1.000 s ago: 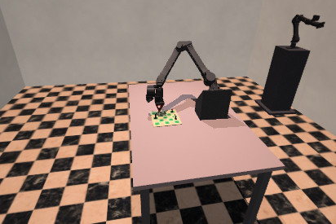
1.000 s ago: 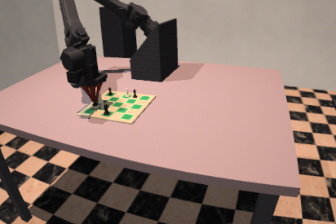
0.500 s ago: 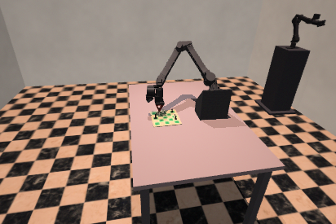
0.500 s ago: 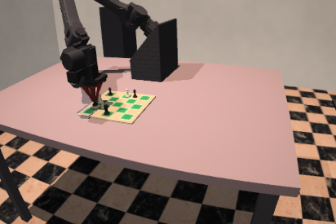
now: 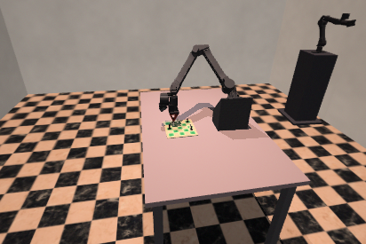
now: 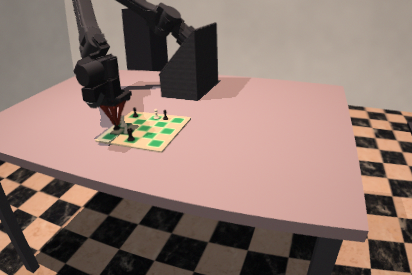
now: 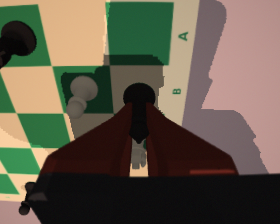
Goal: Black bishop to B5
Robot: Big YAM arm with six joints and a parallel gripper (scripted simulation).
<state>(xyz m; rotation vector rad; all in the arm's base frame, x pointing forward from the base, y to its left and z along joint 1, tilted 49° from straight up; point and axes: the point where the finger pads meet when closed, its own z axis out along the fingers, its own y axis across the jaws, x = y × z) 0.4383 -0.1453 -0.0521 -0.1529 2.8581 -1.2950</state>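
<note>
Right now my hand is 3 cm past the white chess piece and 1 cm above it. From my hand the other things lie so: chessboard (7 cm to the left, 4 cm behind, 3 cm below).
</note>
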